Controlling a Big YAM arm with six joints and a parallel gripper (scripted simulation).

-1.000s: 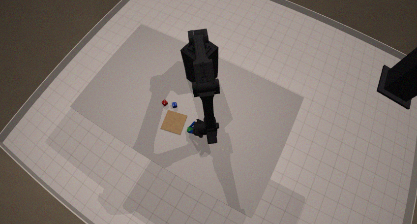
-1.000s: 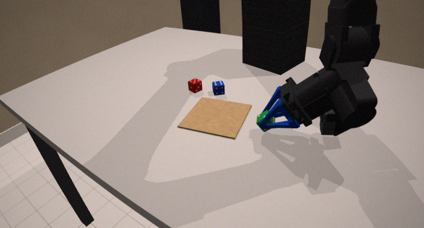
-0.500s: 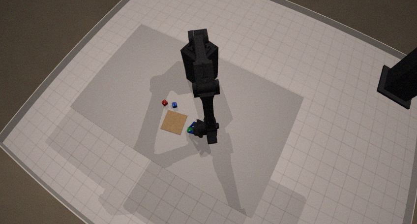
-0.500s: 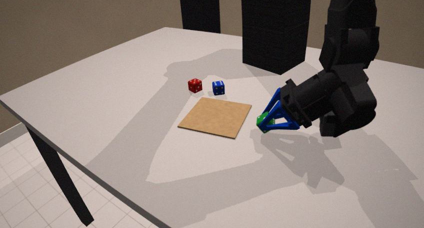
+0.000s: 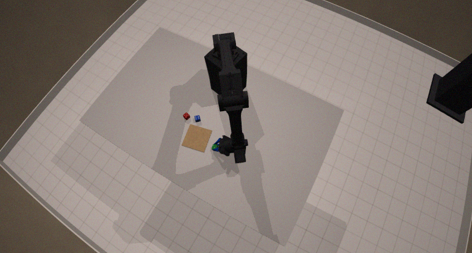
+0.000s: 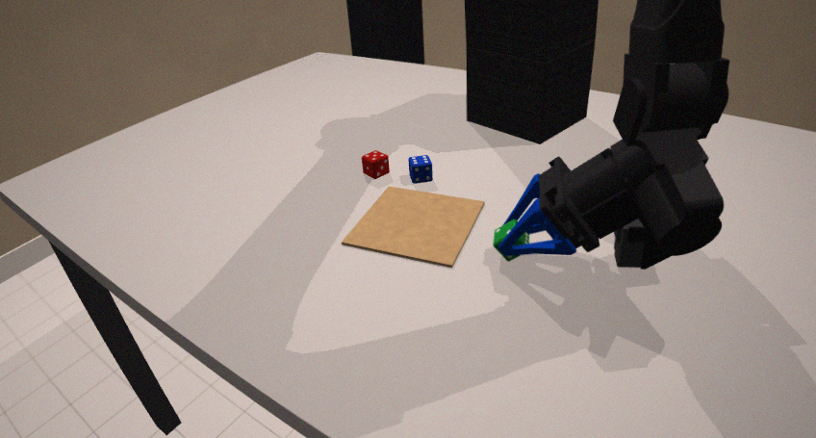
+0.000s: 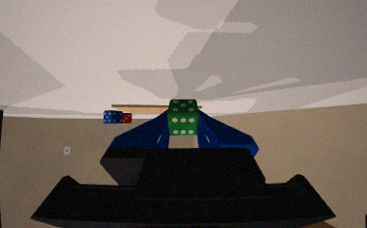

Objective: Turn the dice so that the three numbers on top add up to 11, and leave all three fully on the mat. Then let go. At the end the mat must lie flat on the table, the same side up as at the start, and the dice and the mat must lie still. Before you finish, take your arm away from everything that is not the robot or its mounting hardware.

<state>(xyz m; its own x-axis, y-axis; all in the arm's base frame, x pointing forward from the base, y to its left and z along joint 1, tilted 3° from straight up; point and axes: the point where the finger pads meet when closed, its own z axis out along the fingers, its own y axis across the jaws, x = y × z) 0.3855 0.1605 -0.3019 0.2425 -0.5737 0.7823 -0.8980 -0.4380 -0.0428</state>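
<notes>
My gripper is now right at the green die. Round my hand: tan mat: 1 cm ahead, 13 cm to the right, 2 cm below; red die: 7 cm behind, 26 cm to the right, 1 cm below; blue die: 9 cm behind, 19 cm to the right, 1 cm below.
</notes>
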